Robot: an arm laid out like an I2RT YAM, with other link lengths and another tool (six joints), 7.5 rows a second.
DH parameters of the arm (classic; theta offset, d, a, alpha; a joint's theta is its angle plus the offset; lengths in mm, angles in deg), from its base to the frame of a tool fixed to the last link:
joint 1: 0 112.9 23.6 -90
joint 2: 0 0 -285.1 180
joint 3: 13.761 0 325.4 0
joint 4: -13.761 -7 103.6 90
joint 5: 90 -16.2 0 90
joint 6: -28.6 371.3 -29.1 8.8
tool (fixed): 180 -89.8 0 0
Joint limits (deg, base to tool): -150..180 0..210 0..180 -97..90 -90..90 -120..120
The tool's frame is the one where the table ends.
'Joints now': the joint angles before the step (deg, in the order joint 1, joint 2, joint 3, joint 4, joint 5, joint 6). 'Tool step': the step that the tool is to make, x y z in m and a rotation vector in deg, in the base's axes. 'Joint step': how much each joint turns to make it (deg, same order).
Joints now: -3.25 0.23 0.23 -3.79 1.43 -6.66
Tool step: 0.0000 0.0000 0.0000 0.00 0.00 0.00
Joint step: 0.00 0.00 0.00 0.00 0.00 0.00
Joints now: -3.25 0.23 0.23 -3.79 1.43 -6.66
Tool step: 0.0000 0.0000 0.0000 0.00 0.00 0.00
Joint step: 0.00 0.00 0.00 0.00 0.00 0.00
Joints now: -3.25 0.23 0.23 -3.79 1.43 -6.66
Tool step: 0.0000 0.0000 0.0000 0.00 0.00 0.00
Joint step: 0.00 0.00 0.00 0.00 0.00 0.00
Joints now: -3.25 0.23 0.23 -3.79 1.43 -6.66
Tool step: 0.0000 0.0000 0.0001 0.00 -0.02 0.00
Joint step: 0.00 -0.02 -0.01 0.01 0.00 0.00
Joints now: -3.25 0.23 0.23 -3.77 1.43 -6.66
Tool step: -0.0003 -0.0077 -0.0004 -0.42 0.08 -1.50
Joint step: -0.01 0.04 0.00 -0.01 1.52 -0.32
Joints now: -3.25 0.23 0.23 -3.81 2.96 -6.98
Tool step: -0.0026 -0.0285 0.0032 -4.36 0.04 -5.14
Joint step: 0.01 0.14 0.03 0.72 5.41 -4.05
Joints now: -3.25 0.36 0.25 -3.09 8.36 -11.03
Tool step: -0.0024 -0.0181 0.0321 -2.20 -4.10 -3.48
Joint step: -0.02 0.00 0.36 4.20 3.49 -1.94
